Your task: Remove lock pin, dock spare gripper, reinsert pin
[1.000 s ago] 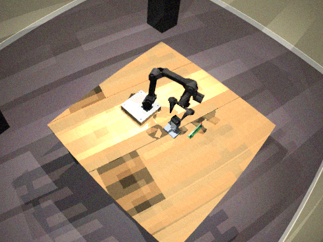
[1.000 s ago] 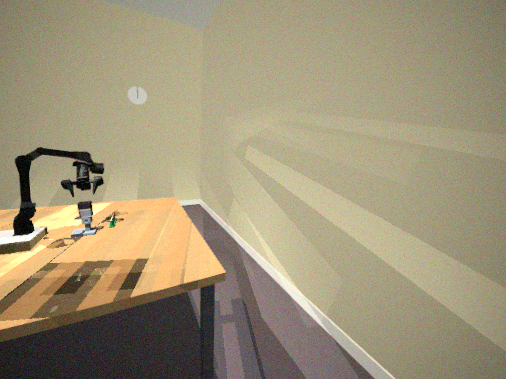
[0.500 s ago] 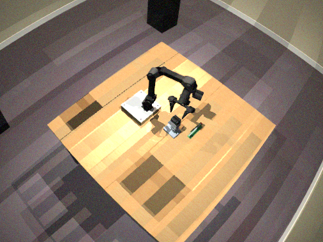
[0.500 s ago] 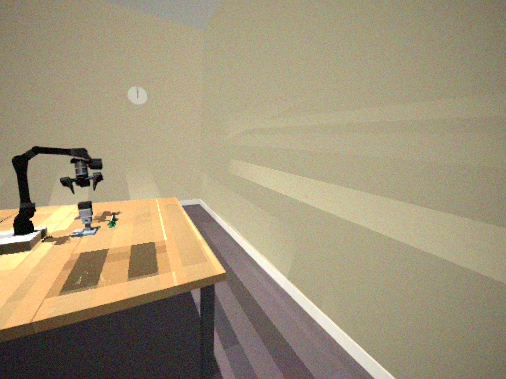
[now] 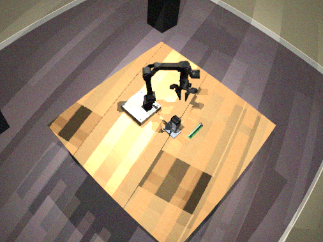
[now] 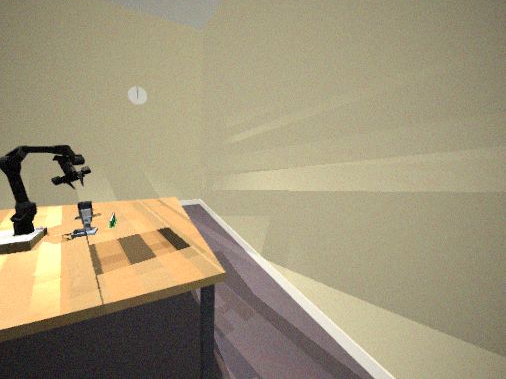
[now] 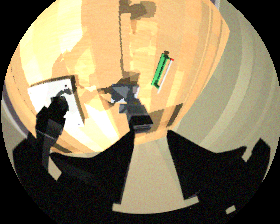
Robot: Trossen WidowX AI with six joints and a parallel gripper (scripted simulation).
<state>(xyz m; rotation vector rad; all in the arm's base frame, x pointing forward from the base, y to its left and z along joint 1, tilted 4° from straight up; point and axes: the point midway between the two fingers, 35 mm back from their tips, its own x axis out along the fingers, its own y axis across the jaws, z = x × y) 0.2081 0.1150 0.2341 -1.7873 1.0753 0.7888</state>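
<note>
Now: gripper tip 16 cm short of the green strip, 2 cm to the right of it and 22 cm above it. The rest, counted from my gripper tip: spare gripper (5 cm ahead, 10 cm to the right, 12 cm below); then grey mount (4 cm ahead, 10 cm to the right, 19 cm below).
</note>
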